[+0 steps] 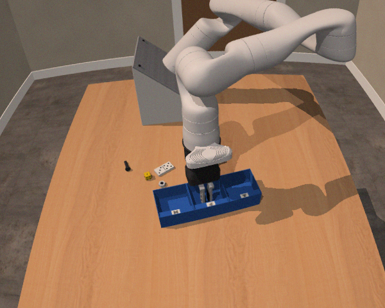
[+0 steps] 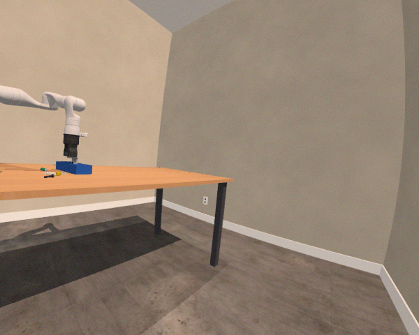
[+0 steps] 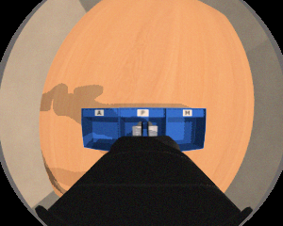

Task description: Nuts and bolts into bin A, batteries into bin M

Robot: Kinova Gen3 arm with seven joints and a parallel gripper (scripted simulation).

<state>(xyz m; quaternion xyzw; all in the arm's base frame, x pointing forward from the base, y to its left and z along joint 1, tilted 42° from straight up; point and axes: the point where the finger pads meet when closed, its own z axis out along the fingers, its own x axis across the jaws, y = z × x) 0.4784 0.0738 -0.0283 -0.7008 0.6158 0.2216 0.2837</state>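
Now: the blue three-compartment bin 10 mm below my hand. Also, from my hand: silver nut: 110 mm to the right, 80 mm behind, 30 mm below; green battery: 130 mm behind, 40 mm to the left, 30 mm below; white domino: 130 mm behind, 100 mm to the right, 30 mm below.
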